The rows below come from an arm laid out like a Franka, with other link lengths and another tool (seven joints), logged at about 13 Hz.
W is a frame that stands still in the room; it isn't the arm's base.
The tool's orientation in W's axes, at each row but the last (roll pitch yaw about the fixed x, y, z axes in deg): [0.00 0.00 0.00]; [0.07 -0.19 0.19]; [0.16 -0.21 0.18]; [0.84 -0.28 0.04]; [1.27 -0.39 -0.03]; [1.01 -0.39 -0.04]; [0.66 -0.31 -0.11]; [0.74 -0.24 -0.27]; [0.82 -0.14 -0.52]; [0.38 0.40 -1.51]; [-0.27 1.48 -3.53]
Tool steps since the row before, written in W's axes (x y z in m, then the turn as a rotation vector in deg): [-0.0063 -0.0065 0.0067 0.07 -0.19 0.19]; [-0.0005 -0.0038 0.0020 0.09 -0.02 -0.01]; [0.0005 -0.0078 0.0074 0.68 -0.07 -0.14]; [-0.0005 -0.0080 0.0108 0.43 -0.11 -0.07]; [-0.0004 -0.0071 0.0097 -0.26 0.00 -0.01]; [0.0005 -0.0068 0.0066 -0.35 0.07 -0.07]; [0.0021 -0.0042 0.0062 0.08 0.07 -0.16]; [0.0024 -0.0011 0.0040 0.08 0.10 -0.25]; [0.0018 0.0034 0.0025 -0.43 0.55 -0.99]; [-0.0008 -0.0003 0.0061 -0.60 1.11 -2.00]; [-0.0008 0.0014 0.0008 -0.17 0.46 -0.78]
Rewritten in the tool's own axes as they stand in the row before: [-0.0063 -0.0065 0.0067 0.07 -0.19 0.19]; [-0.0005 -0.0038 0.0020 0.09 -0.02 -0.01]; [0.0005 -0.0078 0.0074 0.68 -0.07 -0.14]; [-0.0005 -0.0078 0.0109 0.43 -0.11 -0.07]; [-0.0003 -0.0069 0.0099 -0.26 0.00 -0.01]; [0.0005 -0.0067 0.0067 -0.35 0.07 -0.07]; [0.0021 -0.0041 0.0062 0.08 0.07 -0.16]; [0.0024 -0.0010 0.0040 0.08 0.10 -0.25]; [0.0018 0.0035 0.0024 -0.44 0.53 -1.00]; [-0.0008 -0.0003 0.0061 -0.62 1.08 -2.01]; [-0.0009 0.0013 0.0008 -0.18 0.45 -0.78]
